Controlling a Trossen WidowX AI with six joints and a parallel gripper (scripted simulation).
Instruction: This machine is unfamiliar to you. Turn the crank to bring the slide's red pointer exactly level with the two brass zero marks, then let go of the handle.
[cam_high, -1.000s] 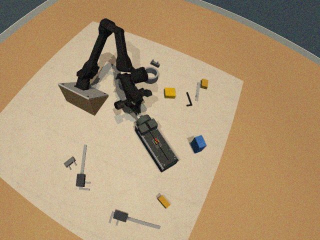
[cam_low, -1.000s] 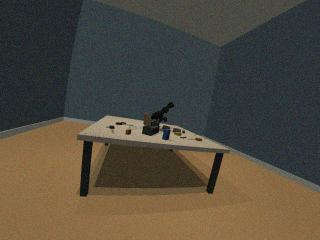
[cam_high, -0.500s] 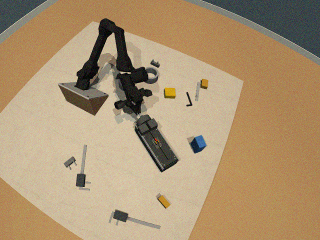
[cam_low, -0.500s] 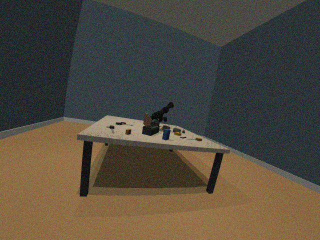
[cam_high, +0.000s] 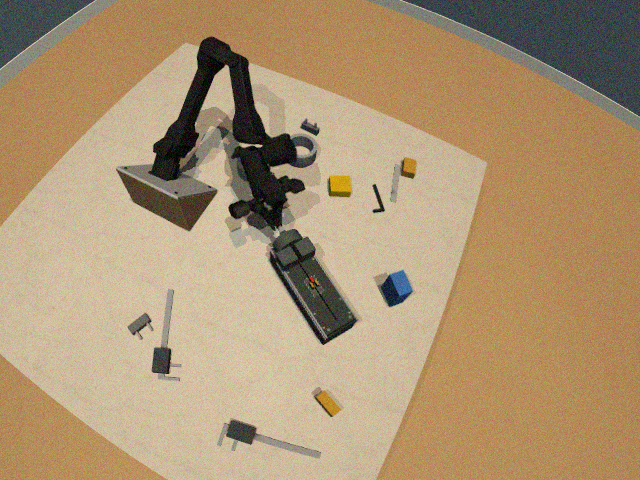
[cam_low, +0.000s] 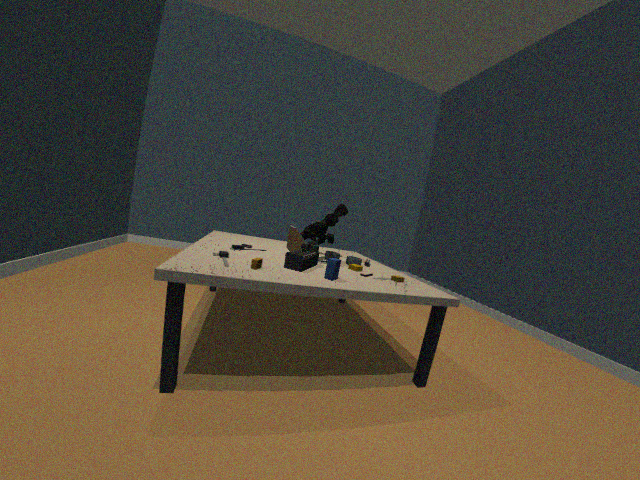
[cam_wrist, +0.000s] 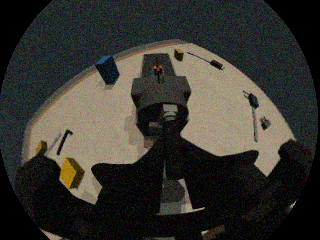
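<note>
The crank handle lies 3 cm above my gripper tip, 1 cm to the left of it and 1 cm behind it. The rest, counted from my gripper tip: yellow block 25 cm to the left, 9 cm ahead, 8 cm below; red pointer 13 cm ahead, 9 cm to the right, 1 cm below; blue cube 33 cm ahead, 5 cm below, 1 cm to the right.
</note>
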